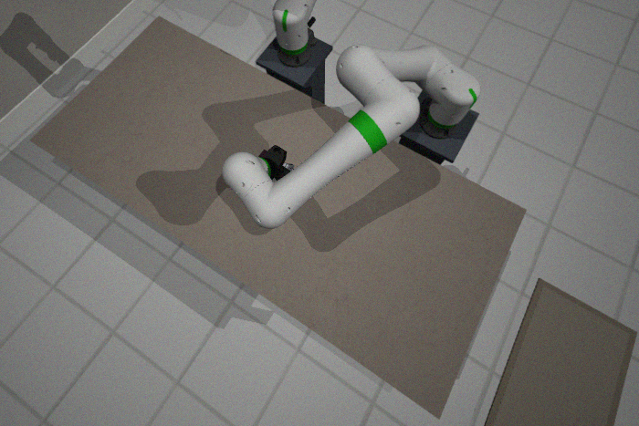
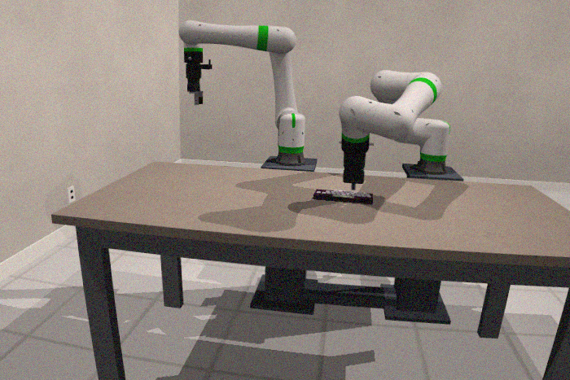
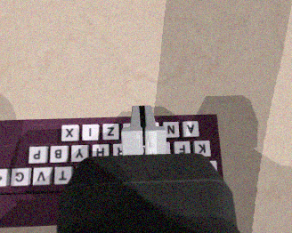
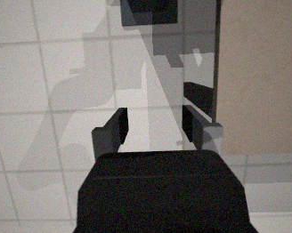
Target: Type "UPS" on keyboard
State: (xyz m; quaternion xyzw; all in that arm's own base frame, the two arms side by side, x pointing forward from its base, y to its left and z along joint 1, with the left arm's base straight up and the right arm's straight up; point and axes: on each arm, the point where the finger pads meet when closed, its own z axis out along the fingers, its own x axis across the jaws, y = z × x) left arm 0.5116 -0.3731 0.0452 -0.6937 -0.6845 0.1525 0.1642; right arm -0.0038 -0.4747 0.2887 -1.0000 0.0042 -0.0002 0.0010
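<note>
My left gripper is now 3 cm short of the left-arrow key, 13 cm to the left of it and 3 cm above it.
</note>
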